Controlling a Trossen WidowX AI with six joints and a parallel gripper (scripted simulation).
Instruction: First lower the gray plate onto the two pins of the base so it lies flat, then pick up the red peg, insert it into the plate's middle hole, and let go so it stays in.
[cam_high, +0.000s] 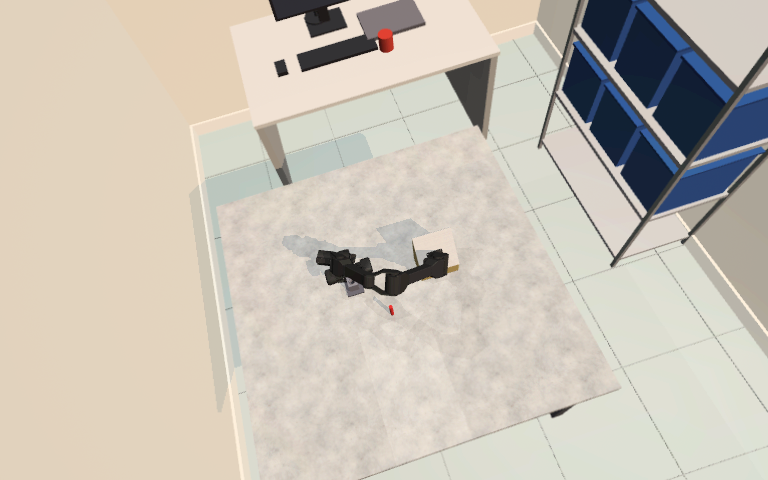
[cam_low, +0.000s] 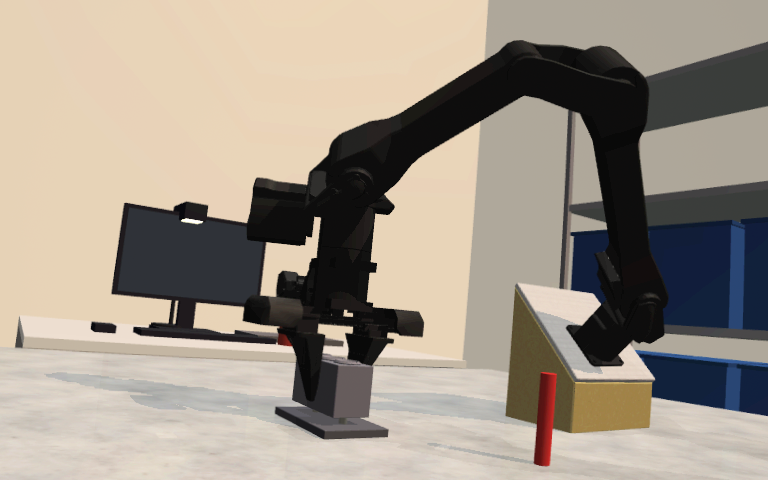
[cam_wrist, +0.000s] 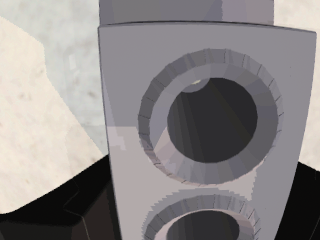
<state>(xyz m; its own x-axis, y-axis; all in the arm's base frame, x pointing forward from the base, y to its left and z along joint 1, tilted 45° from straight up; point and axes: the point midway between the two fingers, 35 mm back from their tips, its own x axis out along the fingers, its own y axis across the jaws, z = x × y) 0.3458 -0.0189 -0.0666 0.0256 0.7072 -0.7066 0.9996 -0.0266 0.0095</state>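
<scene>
Now: gripper tip 30 mm below the gray plate. Also, from my gripper tip: base (20 mm below); red peg (110 mm behind, 190 mm to the left, 20 mm above).
</scene>
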